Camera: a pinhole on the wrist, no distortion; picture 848 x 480 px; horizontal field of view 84.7 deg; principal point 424.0 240.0 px. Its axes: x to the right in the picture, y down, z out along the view. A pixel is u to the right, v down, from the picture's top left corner.
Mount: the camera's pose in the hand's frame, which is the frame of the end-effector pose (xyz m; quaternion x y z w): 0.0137 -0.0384 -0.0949 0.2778 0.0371 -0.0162 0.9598
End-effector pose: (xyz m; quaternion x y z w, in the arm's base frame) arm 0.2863 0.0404 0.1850 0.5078 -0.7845 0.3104 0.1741
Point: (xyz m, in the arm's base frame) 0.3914 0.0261 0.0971
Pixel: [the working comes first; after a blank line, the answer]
In the camera's frame: -0.1134 0.0592 0.1588

91.7 413.6
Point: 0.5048 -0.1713 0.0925
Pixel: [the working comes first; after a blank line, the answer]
In the camera's frame: -0.0380 0.0036 0.3663

375.7 244.5
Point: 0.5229 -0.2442 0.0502
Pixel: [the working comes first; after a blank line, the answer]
In the camera's frame: -0.0266 0.0267 0.4485

396.4 267.7
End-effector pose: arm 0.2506 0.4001 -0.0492 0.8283 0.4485 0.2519 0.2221
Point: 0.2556 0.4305 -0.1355
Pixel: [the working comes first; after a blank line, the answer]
In the camera's frame: -0.0168 0.0642 0.1483

371.4 441.2
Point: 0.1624 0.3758 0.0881
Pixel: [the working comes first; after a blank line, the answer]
In the camera's frame: -0.0417 0.0290 -0.0963

behind the camera
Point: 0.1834 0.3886 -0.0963
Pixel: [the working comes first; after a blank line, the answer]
In the camera's frame: -0.0723 0.0232 0.0871

38.1 363.6
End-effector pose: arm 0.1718 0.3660 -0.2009 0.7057 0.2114 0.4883 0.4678
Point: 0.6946 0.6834 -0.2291
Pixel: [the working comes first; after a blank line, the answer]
In the camera's frame: 0.4063 0.0595 0.4958

805.2 295.8
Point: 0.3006 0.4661 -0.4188
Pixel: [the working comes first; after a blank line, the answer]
In the camera's frame: -0.0017 -0.0869 0.2710

421.1 90.9
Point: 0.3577 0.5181 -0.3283
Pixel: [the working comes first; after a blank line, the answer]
In the camera's frame: 0.1044 -0.0331 0.2701

603.9 183.0
